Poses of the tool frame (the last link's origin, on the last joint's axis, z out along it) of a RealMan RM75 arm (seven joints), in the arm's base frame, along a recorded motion.
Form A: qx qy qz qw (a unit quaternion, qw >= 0); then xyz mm.
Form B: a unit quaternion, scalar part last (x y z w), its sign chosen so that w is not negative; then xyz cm. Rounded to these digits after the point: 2 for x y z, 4 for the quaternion.
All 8 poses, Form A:
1: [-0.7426 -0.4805 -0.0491 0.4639 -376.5 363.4 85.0]
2: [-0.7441 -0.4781 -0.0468 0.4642 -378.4 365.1 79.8]
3: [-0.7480 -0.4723 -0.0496 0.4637 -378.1 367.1 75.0]
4: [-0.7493 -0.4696 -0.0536 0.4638 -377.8 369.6 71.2]
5: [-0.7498 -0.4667 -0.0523 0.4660 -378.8 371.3 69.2]
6: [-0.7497 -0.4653 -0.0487 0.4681 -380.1 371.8 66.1]
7: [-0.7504 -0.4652 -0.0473 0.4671 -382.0 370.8 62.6]
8: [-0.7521 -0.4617 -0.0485 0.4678 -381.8 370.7 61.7]
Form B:
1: [-0.7426 -0.4805 -0.0491 0.4639 -37.65 36.34 8.50]
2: [-0.7441 -0.4781 -0.0468 0.4642 -37.84 36.51 7.98]
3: [-0.7480 -0.4723 -0.0496 0.4637 -37.81 36.71 7.50]
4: [-0.7493 -0.4696 -0.0536 0.4638 -37.78 36.96 7.12]
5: [-0.7498 -0.4667 -0.0523 0.4660 -37.88 37.13 6.92]
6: [-0.7497 -0.4653 -0.0487 0.4681 -38.01 37.18 6.61]
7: [-0.7504 -0.4652 -0.0473 0.4671 -38.20 37.08 6.26]
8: [-0.7521 -0.4617 -0.0485 0.4678 -38.18 37.07 6.17]
